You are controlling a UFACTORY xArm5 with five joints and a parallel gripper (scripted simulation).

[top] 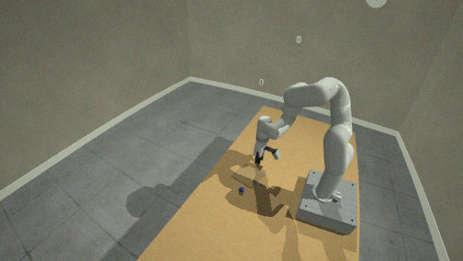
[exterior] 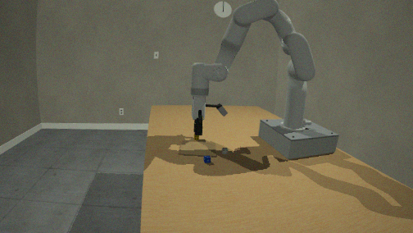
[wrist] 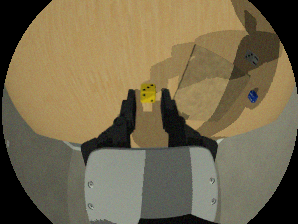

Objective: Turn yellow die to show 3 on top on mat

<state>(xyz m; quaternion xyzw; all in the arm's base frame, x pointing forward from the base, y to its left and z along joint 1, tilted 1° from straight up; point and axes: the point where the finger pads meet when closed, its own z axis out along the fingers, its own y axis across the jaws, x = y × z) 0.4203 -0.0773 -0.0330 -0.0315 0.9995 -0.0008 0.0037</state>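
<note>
The yellow die is 1 cm ahead of my hand and 4 cm below it. Round my hand: blue die: 2 cm behind, 23 cm to the left, 4 cm below; grey die: 10 cm behind, 16 cm to the left, 4 cm below; tan mat: 11 cm to the left, 4 cm below.
</note>
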